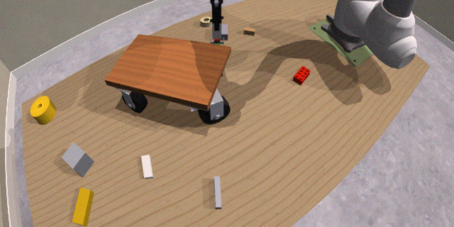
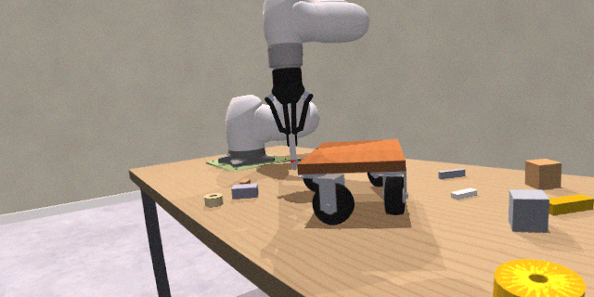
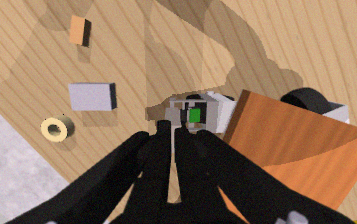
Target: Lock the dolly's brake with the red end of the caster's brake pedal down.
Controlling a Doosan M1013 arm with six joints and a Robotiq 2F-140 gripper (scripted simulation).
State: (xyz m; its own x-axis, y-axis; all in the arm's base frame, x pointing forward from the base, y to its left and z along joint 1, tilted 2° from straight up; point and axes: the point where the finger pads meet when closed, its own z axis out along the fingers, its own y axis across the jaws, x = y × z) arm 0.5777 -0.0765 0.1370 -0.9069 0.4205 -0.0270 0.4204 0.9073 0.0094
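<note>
The brake pedal lies 40 mm below my hand, 10 mm to the left of it and 10 mm ahead of it. Round my hand: cream ring: 210 mm to the right, 110 mm below, 50 mm behind; then small brown block: 170 mm behind, 120 mm below, 80 mm to the right; then grey block: 120 mm to the right, 110 mm below, 70 mm behind.
</note>
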